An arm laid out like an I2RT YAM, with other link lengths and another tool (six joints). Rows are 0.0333 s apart.
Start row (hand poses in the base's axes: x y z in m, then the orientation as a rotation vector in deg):
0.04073, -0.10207, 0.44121, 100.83, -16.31, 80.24
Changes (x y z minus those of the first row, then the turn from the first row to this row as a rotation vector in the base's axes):
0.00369, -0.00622, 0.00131, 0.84, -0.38, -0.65
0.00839, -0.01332, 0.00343, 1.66, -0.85, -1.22
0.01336, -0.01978, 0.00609, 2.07, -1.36, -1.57
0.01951, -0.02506, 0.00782, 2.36, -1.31, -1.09
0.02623, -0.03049, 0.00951, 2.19, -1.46, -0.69
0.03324, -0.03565, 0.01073, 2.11, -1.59, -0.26
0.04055, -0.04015, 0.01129, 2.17, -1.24, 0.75
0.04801, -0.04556, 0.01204, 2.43, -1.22, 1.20
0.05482, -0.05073, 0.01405, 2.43, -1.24, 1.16
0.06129, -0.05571, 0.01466, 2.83, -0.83, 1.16
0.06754, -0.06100, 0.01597, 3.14, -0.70, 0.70
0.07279, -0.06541, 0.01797, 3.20, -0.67, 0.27
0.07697, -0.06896, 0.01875, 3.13, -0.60, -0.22
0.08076, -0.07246, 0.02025, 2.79, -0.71, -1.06
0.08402, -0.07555, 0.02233, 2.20, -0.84, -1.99
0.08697, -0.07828, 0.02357, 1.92, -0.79, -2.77
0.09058, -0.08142, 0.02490, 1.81, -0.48, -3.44
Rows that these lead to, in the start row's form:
0.04442, -0.10829, 0.44252, 101.02, -17.69, 80.19
0.04912, -0.11539, 0.44464, 101.16, -19.04, 80.28
0.05409, -0.12185, 0.44730, 101.02, -19.92, 80.52
0.06024, -0.12713, 0.44903, 101.47, -19.71, 80.85
0.06696, -0.13256, 0.45072, 101.38, -19.32, 81.26
0.07397, -0.13772, 0.45194, 101.39, -18.97, 81.68
0.08128, -0.14222, 0.45250, 102.05, -17.97, 82.09
0.08874, -0.14763, 0.45325, 102.44, -17.78, 82.41
0.09555, -0.15280, 0.45526, 102.41, -17.82, 82.40
0.10202, -0.15778, 0.45587, 103.01, -17.90, 82.06
0.10827, -0.16307, 0.45718, 103.18, -18.46, 81.63
0.11352, -0.16748, 0.45918, 103.08, -18.85, 81.30
0.11770, -0.17103, 0.45996, 102.89, -19.17, 80.88
0.12149, -0.17453, 0.46146, 102.22, -19.68, 80.35
0.12475, -0.17762, 0.46354, 101.31, -20.08, 79.76
0.12770, -0.18035, 0.46478, 100.82, -20.50, 79.13
0.13131, -0.18349, 0.46611, 100.68, -20.80, 78.36

